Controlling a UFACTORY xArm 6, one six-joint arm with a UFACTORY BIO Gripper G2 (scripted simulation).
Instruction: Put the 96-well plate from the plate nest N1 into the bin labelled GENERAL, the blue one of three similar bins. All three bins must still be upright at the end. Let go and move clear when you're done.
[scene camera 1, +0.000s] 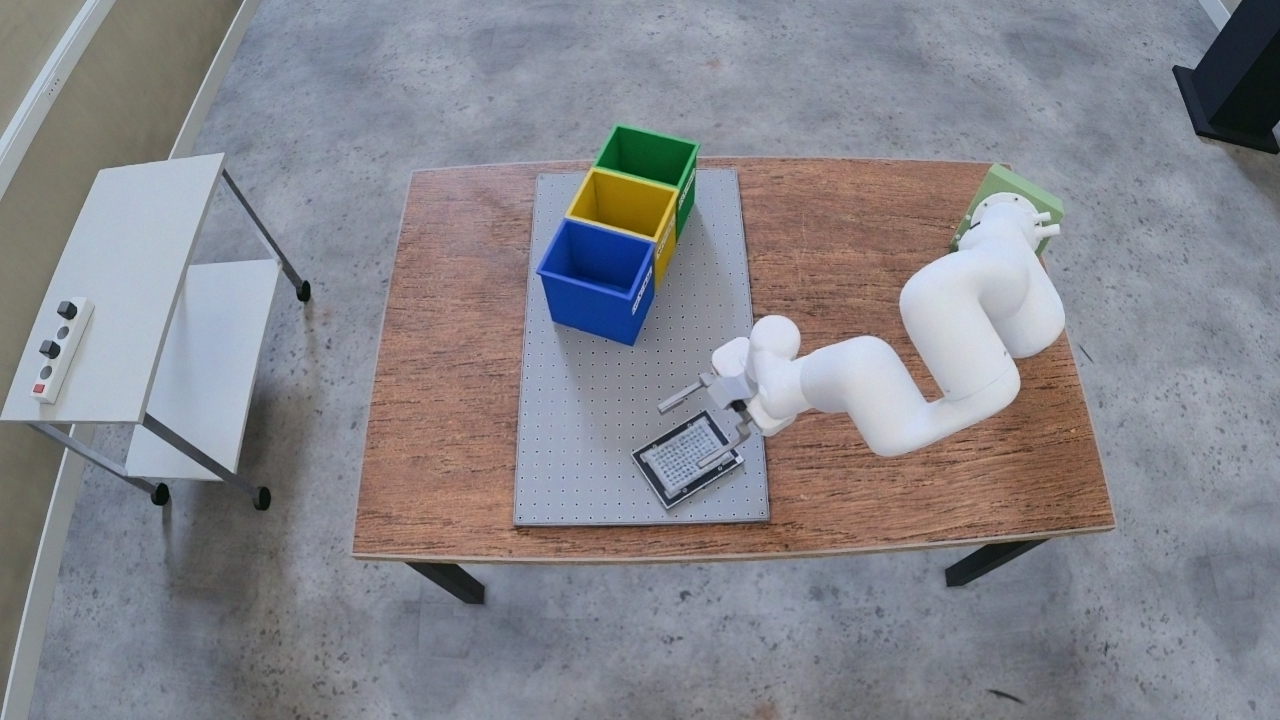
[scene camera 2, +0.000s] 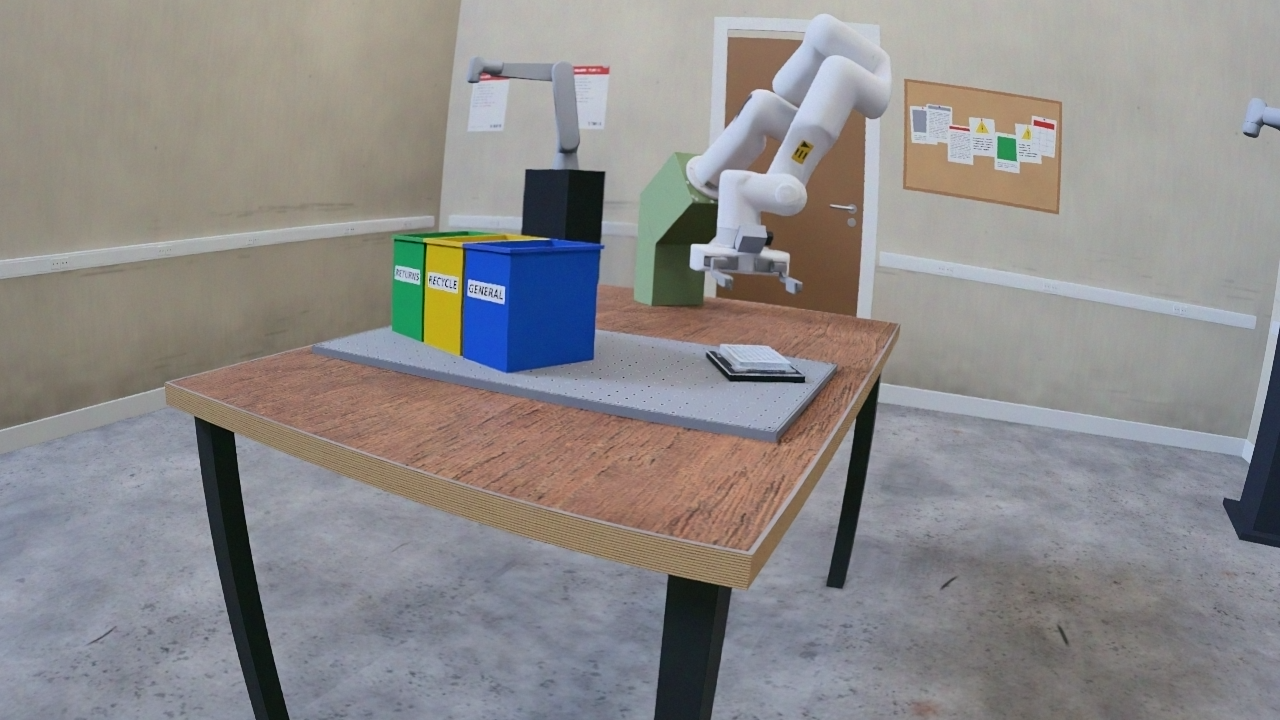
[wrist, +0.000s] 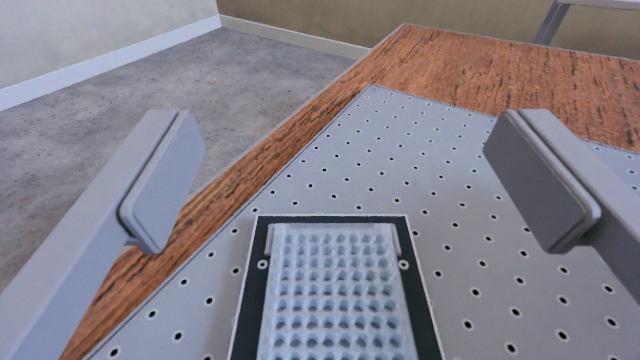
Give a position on a black plate nest N1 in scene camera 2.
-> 732, 378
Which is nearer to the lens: the clear 96-well plate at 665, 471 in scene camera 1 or the yellow recycle bin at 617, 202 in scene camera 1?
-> The clear 96-well plate.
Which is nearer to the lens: the clear 96-well plate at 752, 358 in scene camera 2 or the green returns bin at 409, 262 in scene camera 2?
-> The clear 96-well plate.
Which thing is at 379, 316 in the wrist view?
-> A clear 96-well plate.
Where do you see a blue general bin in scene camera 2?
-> At 534, 306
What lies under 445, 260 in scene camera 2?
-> A yellow recycle bin.
